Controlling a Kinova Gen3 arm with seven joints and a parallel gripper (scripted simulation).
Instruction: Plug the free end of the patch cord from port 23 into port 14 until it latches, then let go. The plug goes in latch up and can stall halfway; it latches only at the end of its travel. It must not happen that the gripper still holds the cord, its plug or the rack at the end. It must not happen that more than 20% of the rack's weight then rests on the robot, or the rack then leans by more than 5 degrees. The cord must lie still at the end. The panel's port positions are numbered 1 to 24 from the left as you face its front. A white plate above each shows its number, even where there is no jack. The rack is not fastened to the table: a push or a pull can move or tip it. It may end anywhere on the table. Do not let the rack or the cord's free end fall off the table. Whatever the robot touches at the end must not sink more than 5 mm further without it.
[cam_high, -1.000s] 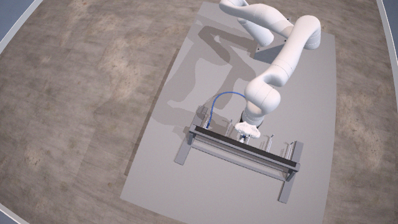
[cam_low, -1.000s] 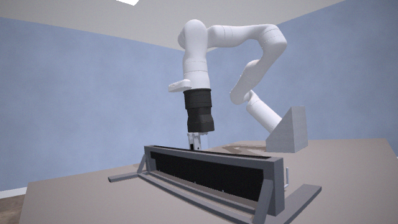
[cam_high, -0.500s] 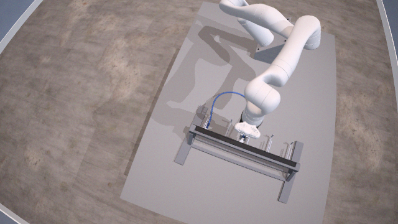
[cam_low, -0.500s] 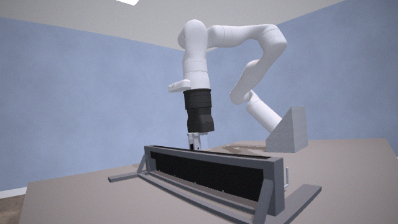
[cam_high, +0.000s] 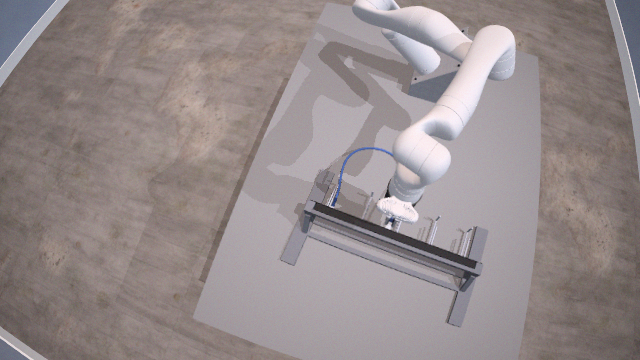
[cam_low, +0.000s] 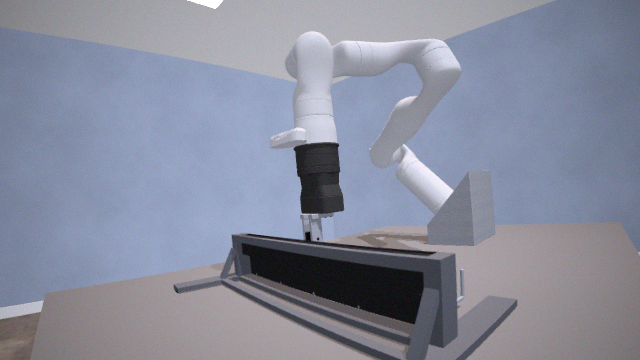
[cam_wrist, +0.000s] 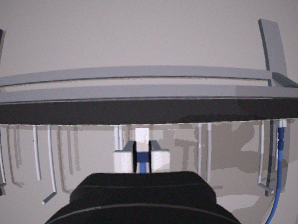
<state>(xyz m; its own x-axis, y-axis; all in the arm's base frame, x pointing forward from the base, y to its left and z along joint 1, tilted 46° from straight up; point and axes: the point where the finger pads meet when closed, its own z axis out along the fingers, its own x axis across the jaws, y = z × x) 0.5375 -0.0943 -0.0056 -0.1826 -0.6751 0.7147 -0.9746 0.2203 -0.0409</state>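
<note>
Right now the plug is 10 mm below my hand and 10 mm ahead of it.
</note>
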